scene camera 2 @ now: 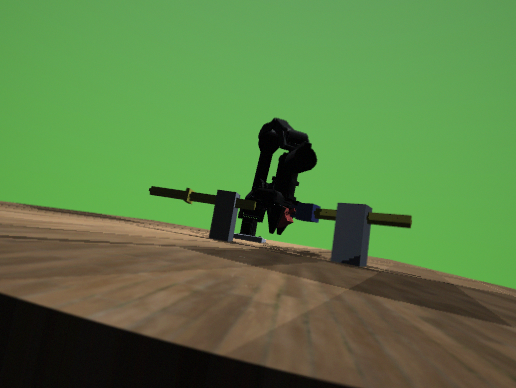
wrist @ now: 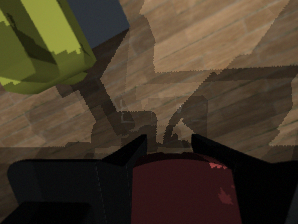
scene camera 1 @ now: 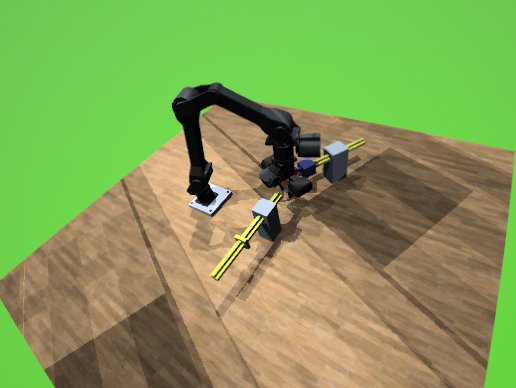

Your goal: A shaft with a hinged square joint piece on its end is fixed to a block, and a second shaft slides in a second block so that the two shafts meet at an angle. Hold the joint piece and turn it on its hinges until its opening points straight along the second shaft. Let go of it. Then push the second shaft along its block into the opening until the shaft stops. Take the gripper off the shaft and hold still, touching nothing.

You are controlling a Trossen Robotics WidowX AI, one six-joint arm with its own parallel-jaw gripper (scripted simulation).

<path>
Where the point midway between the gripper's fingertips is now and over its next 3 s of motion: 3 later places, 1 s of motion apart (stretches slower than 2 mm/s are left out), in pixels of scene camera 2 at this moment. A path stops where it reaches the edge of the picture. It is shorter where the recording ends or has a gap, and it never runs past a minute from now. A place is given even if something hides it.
My gripper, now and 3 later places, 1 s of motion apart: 275,234; 271,230; 277,218; 284,179
</path>
